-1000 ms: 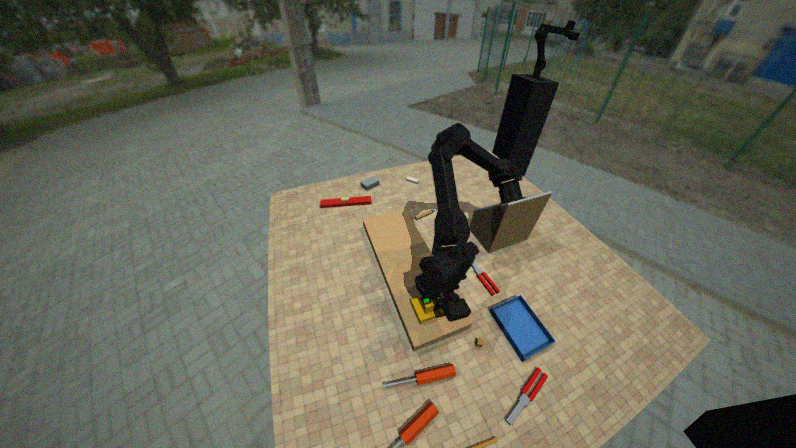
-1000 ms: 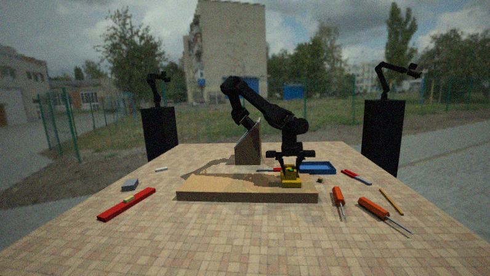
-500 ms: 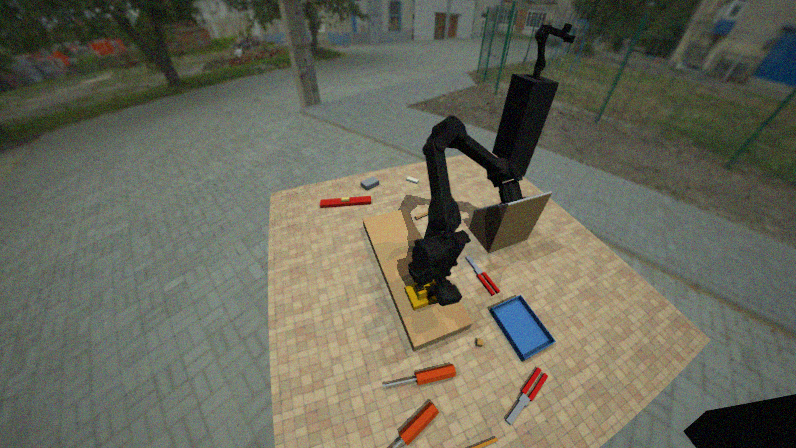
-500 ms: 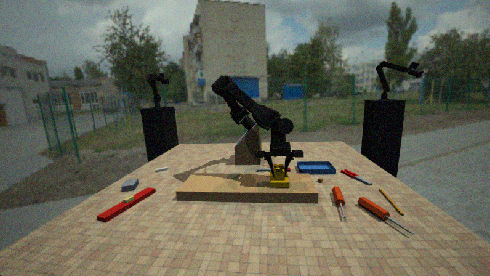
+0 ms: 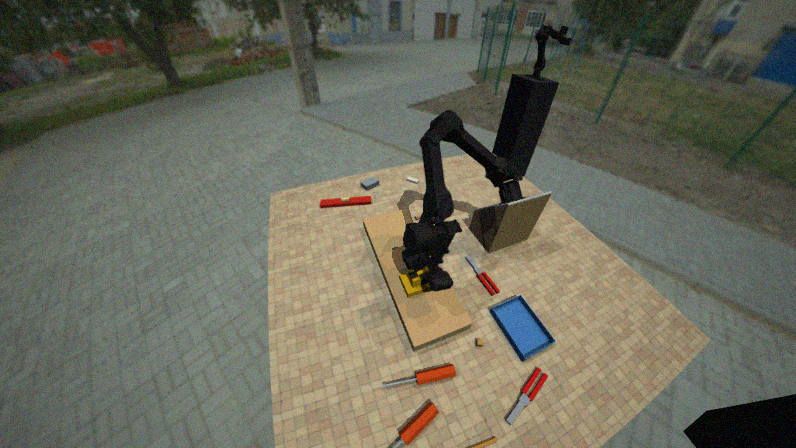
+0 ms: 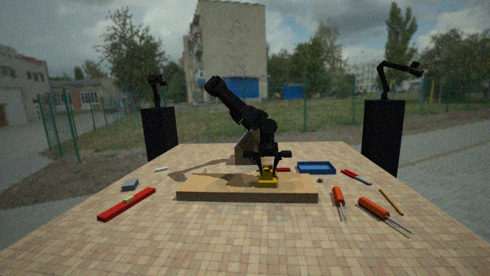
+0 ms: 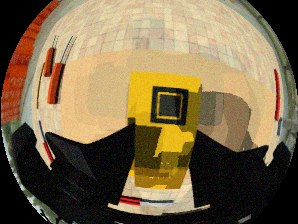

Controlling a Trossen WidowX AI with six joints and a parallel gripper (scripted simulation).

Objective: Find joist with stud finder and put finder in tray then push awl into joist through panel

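My gripper tip is now 25 cm past the blue tray, 22 cm to the right of it and 5 cm above it. Round my gripper tip: small cube 11 cm behind, 22 cm to the left, 6 cm below; then stud finder 1 cm ahead, 2 cm above; then red level 17 cm ahead, 51 cm to the right, 5 cm below.
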